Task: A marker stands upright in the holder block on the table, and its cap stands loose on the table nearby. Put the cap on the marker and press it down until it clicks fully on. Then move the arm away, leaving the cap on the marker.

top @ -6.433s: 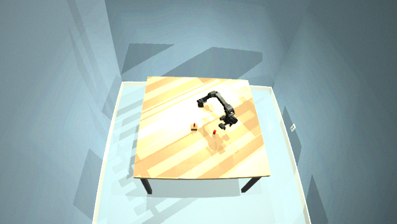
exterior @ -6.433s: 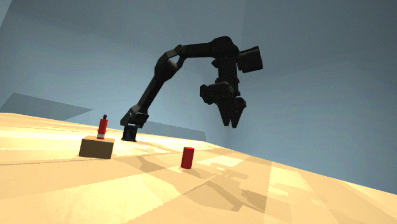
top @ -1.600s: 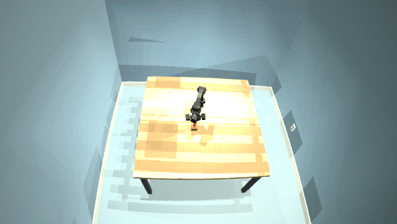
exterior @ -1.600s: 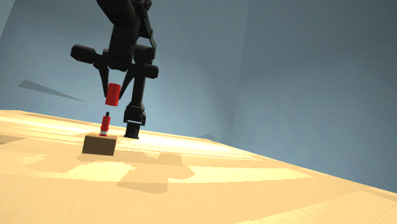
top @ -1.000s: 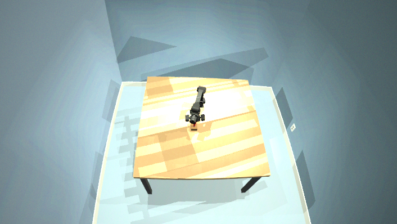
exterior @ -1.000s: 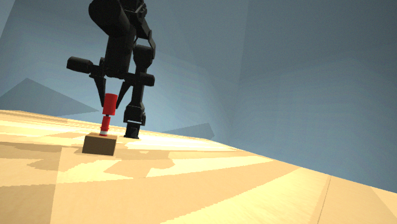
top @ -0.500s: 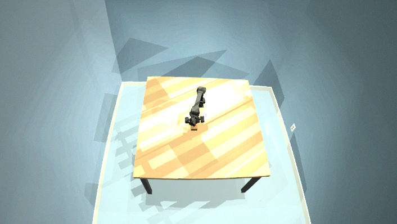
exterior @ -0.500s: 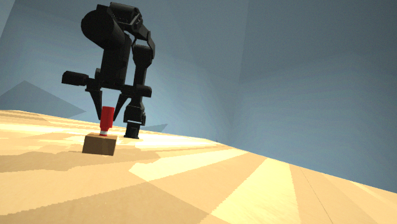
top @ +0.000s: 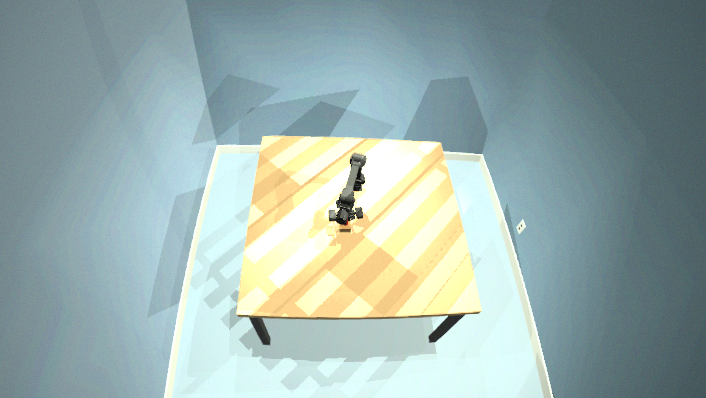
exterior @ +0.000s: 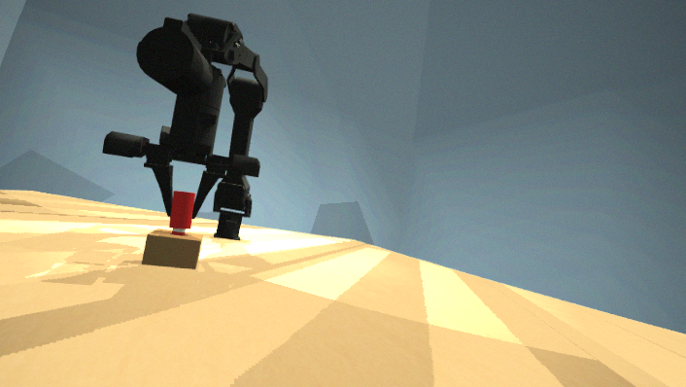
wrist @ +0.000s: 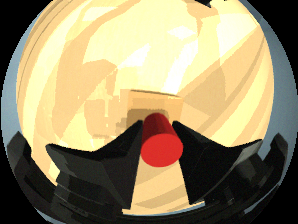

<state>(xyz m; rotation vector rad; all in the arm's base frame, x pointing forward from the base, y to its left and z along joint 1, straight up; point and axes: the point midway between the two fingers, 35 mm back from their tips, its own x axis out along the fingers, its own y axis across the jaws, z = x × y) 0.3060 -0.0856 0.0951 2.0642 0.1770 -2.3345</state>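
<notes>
The red cap is 1 cm ahead of my gripper tip and 1 cm above it. From my gripper tip the other things lie so: brown holder block 4 cm below, 1 cm ahead.
</notes>
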